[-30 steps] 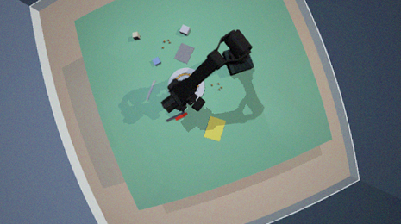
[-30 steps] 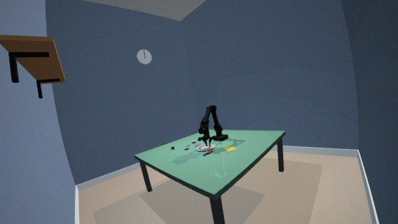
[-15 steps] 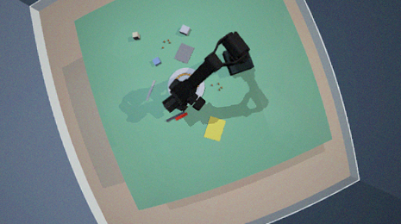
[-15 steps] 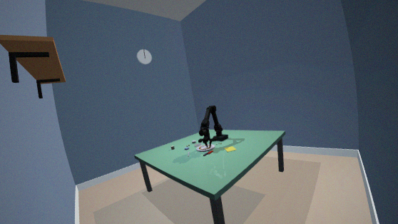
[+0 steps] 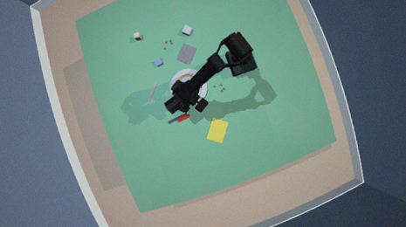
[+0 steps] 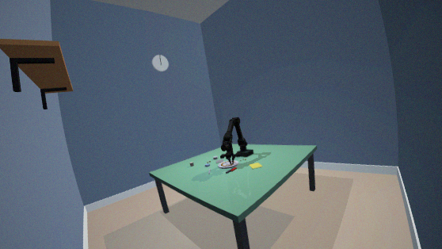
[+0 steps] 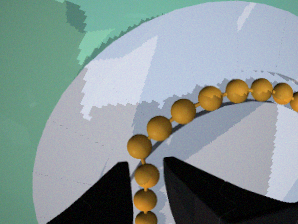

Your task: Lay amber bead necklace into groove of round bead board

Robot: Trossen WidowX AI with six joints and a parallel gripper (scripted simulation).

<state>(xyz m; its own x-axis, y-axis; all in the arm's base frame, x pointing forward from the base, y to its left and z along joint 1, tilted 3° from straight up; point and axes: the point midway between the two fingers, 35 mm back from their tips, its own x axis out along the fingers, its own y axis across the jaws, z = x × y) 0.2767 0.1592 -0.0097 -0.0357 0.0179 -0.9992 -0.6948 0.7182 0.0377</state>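
My gripper tip is now 60 mm to the left of the round grey bead board, 10 mm short of it and 10 mm above it. Also, from my gripper tip: yellow pad: 200 mm to the left, 110 mm behind, 10 mm below; then grey rod: 210 mm ahead, 70 mm to the right, 10 mm below; then red-handled tool: 100 mm to the left, 70 mm ahead, 10 mm below.
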